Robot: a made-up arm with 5 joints.
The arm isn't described. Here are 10 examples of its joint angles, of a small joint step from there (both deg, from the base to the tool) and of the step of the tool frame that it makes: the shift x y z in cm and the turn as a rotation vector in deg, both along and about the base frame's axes.
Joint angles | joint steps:
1: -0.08 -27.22 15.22 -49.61 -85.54 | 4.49 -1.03 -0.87 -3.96 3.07
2: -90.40 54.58 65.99 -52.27 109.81 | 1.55 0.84 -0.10 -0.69 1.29
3: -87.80 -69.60 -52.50 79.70 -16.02 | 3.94 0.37 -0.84 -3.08 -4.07
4: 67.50 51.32 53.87 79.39 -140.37 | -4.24 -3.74 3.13 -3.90 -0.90
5: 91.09 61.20 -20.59 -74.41 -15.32 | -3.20 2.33 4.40 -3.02 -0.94
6: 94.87 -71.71 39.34 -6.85 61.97 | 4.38 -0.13 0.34 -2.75 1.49
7: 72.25 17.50 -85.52 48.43 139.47 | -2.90 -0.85 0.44 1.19 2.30
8: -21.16 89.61 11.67 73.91 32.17 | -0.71 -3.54 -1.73 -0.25 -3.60
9: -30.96 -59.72 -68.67 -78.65 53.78 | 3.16 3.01 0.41 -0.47 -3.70
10: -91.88 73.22 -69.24 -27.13 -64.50 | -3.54 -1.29 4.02 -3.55 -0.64
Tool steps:
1: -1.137 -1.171 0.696 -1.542 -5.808 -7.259
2: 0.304 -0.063 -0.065 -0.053 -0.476 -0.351
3: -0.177 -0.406 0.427 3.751 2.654 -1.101
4: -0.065 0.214 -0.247 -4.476 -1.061 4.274
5: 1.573 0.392 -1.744 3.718 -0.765 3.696
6: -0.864 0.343 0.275 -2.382 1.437 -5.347
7: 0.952 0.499 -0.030 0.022 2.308 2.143
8: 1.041 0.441 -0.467 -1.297 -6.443 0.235
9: 0.067 1.117 1.143 -4.357 0.932 -4.755
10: -1.942 -0.241 -0.140 0.781 0.638 3.796
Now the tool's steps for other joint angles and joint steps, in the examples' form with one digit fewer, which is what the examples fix.
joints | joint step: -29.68 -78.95 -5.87 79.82 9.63 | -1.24 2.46 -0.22 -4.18 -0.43
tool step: 0.38 0.37 0.64 1.35 -1.46 1.28
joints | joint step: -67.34 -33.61 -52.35 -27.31 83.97 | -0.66 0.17 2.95 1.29 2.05
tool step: 0.49 1.14 0.24 -3.80 2.36 -1.25
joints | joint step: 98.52 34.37 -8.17 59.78 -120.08 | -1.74 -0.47 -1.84 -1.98 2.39
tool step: 0.52 -0.88 0.50 -4.22 0.83 4.12
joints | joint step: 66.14 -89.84 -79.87 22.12 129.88 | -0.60 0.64 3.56 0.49 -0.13
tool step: 0.03 -0.64 1.45 4.24 2.02 0.67
